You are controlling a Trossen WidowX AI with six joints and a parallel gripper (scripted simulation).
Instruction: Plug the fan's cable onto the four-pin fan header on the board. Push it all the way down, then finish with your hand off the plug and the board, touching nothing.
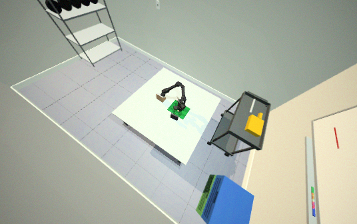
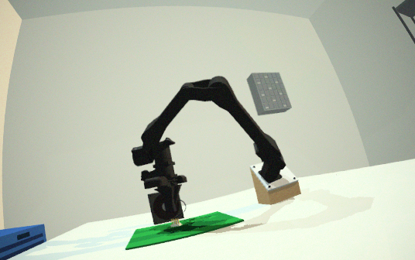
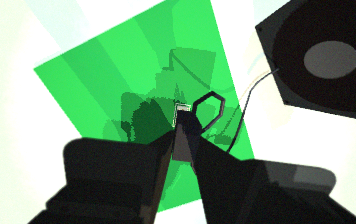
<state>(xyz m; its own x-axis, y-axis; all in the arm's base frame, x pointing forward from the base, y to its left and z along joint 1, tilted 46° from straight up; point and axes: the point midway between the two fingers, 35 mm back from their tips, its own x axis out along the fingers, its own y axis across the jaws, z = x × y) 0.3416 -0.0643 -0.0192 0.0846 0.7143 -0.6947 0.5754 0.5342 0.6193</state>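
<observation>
My gripper tip is 60 mm above the four-pin fan header. The rest, counted from my gripper tip: black square fan: 140 mm to the right, 10 mm ahead; green board: 80 mm below, 40 mm to the left, 10 mm behind; dark fan plug: 10 mm ahead, 10 mm above.
</observation>
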